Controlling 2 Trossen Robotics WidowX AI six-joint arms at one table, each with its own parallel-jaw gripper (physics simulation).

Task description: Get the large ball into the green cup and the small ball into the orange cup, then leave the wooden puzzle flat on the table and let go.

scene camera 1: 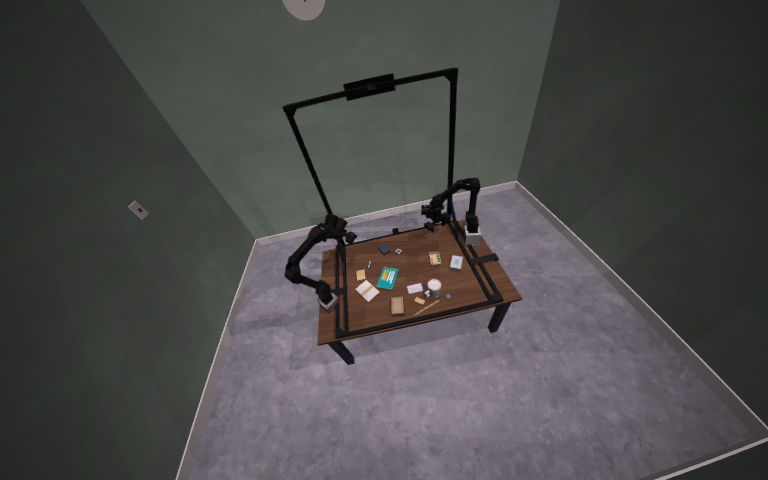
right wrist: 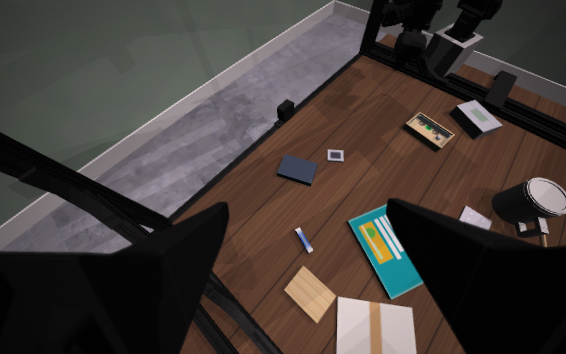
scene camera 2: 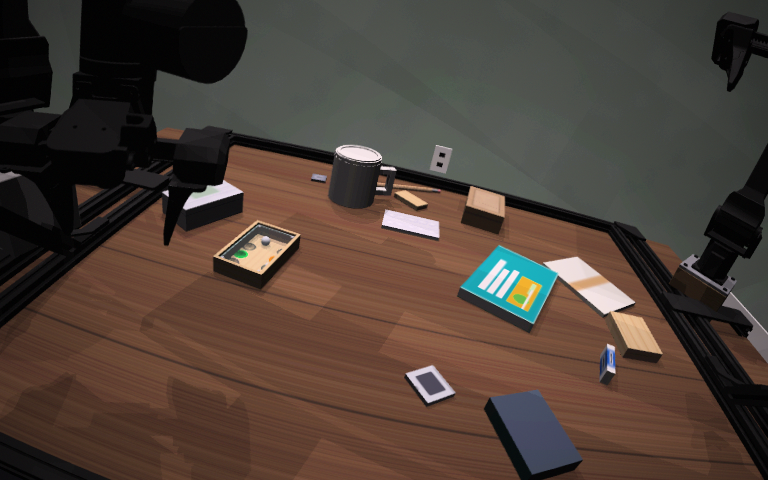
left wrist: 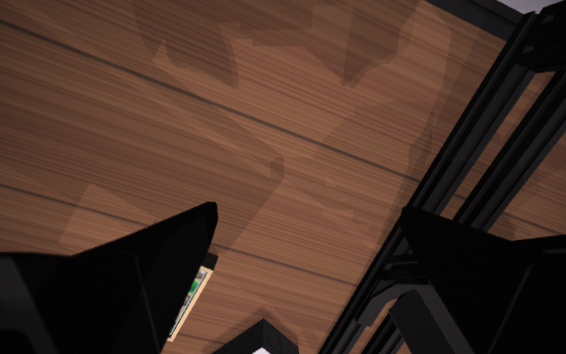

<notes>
My left gripper (scene camera 2: 117, 238) is open and holds nothing. Also in view: a wooden puzzle (scene camera 2: 255, 256). My right gripper (right wrist: 306, 207) is open and holds nothing. The table carries a dark blue box (scene camera 2: 529, 431).
The wooden puzzle also shows in the right wrist view (right wrist: 427, 131) and in the left wrist view (left wrist: 208, 265). The dark blue box also shows in the right wrist view (right wrist: 302, 171). My left gripper is seen too in the right wrist view (right wrist: 397, 59) and in the left wrist view (left wrist: 308, 212). The left wrist view misses the dark blue box: it is out of frame.
</notes>
